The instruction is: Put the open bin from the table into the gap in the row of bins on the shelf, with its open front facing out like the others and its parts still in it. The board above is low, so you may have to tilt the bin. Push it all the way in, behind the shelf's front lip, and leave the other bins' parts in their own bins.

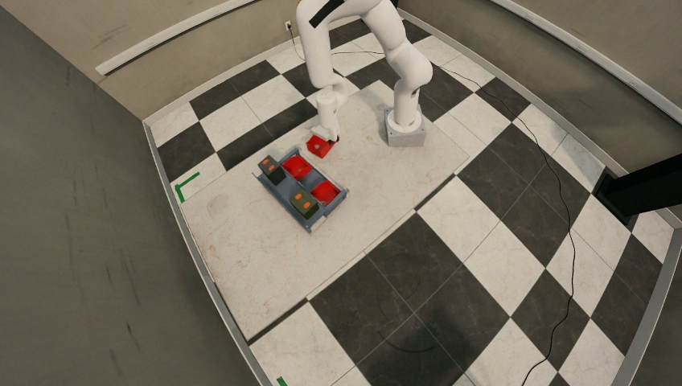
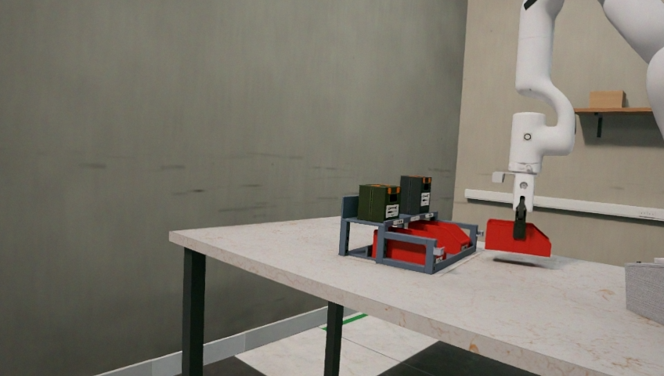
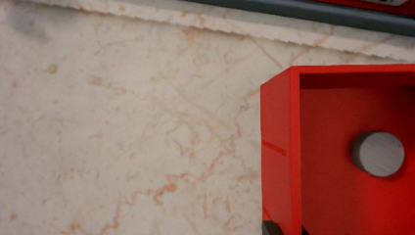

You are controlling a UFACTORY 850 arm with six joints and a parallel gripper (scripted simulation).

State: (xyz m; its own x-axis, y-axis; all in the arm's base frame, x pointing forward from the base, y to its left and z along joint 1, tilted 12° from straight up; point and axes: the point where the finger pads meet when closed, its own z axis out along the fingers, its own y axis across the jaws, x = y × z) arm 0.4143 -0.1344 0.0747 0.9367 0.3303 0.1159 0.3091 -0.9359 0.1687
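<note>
The red open bin lies 20 mm ahead of my hand, 50 mm to the right of it and 20 mm below it. Also, from my hand: grey-blue shelf: 260 mm ahead, 100 mm to the left, 30 mm below; then large grey disc: 20 mm behind, 80 mm to the right, 50 mm below; then dark grey box: 340 mm ahead, 60 mm above.
</note>
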